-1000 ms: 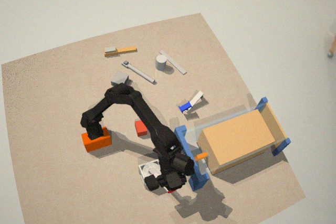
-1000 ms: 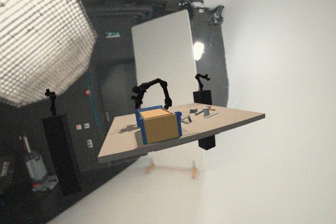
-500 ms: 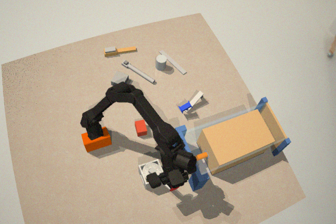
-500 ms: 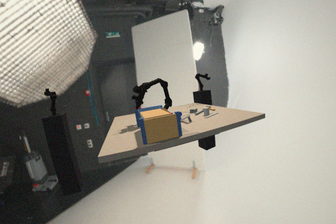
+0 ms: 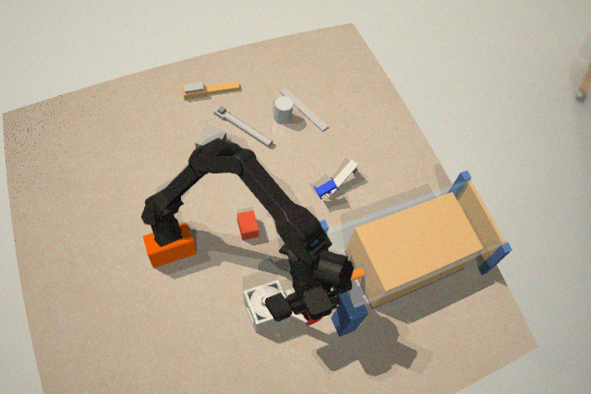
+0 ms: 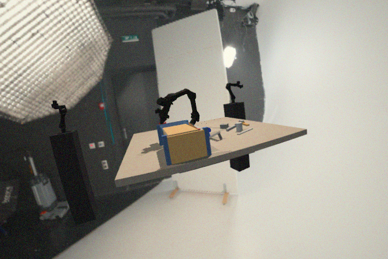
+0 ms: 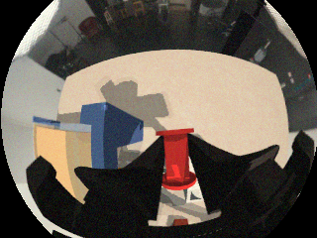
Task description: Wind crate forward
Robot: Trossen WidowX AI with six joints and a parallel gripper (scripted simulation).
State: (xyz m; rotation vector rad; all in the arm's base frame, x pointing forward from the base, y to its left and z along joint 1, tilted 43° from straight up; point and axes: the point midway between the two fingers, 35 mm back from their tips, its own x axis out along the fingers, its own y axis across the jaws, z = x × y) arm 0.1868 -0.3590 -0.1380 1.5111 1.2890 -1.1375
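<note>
Now: gripper tip 2 cm past the red-knobbed winch handle, 5 cm to the right of it and 4 cm above it. Also, from my gripper tip: hand winch 8 cm behind, 9 cm to the left, 12 cm below; then blue steel frame 10 cm ahead, 8 cm to the left, 4 cm below; then red knob 2 cm to the left, 1 cm below.
</note>
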